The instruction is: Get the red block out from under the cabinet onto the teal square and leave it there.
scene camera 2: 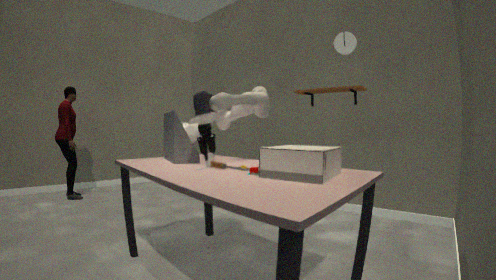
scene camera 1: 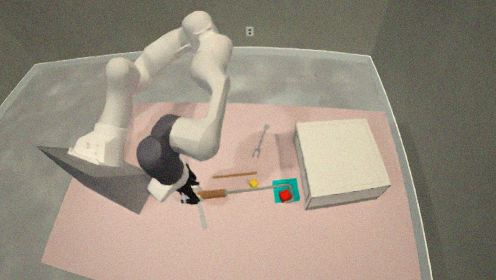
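The red block (scene camera 1: pixel 285 195) (scene camera 2: pixel 254 170) rests on the teal square (scene camera 1: pixel 277 199), outside the cabinet (scene camera 1: pixel 340 155) (scene camera 2: pixel 292 162) and left of it in scene camera 1. A hook tool with a brown handle (scene camera 1: pixel 215 193) (scene camera 2: pixel 218 164) and a thin grey shaft lies across the table. Its bent end curves round the far and right sides of the red block, over the teal square. My gripper (scene camera 1: pixel 194 195) (scene camera 2: pixel 207 162) points down at the handle's left end and is shut on it. The fingertips are partly hidden in scene camera 1.
A small yellow block (scene camera 1: pixel 253 183) (scene camera 2: pixel 243 167) and a thin brown stick (scene camera 1: pixel 234 175) lie just beyond the shaft. A grey forked tool (scene camera 1: pixel 261 141) lies farther back. A pale flat strip (scene camera 1: pixel 202 216) lies by the gripper. A grey wedge (scene camera 1: pixel 117 187) (scene camera 2: pixel 177 140) stands by the arm's base.
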